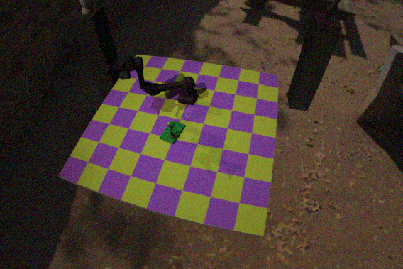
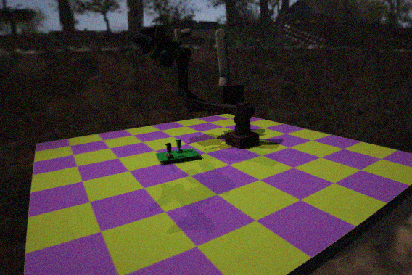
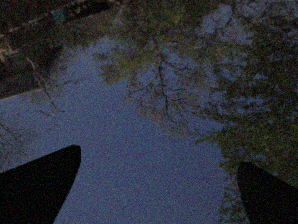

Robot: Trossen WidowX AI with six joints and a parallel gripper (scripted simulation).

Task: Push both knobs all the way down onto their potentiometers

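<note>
Now: the green knob 50 mm behind my gripper tip, 250 mm to the left of it and 450 mm below it. Round my gripper tip: dark knob 20 mm ahead, 290 mm to the left, 450 mm below.
</note>
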